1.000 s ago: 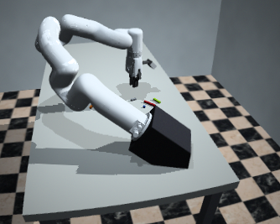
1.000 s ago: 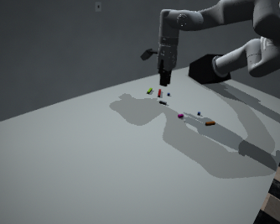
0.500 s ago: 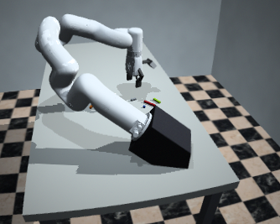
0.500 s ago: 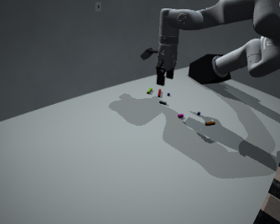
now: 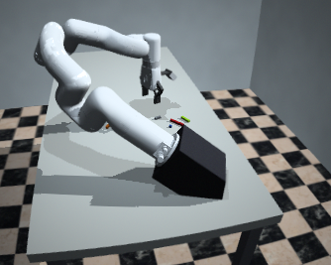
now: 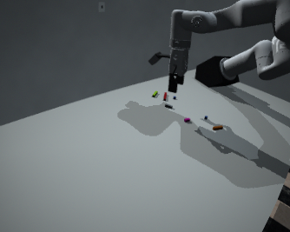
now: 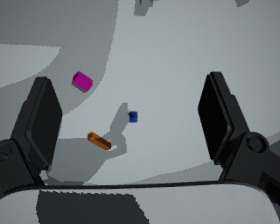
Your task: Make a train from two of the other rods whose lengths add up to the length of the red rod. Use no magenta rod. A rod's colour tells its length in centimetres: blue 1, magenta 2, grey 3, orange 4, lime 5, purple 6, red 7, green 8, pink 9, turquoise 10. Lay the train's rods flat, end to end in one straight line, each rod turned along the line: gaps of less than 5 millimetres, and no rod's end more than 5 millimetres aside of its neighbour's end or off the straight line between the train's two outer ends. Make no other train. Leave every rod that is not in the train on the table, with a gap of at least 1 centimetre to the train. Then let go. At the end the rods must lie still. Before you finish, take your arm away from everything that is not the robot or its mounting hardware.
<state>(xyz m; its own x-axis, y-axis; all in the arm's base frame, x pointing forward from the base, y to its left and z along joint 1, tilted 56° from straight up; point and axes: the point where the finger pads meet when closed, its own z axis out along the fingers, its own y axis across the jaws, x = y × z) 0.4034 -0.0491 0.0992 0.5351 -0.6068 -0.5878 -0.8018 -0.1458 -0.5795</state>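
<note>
The orange rod lies 19 cm to the left of my hand, 10 cm below it and 7 cm behind it. Also, from my hand: red rod: 12 cm to the right, 10 cm below, 4 cm behind; grey rod: 10 cm below, 3 cm to the right; magenta rod: 10 cm below, 9 cm to the left.
</note>
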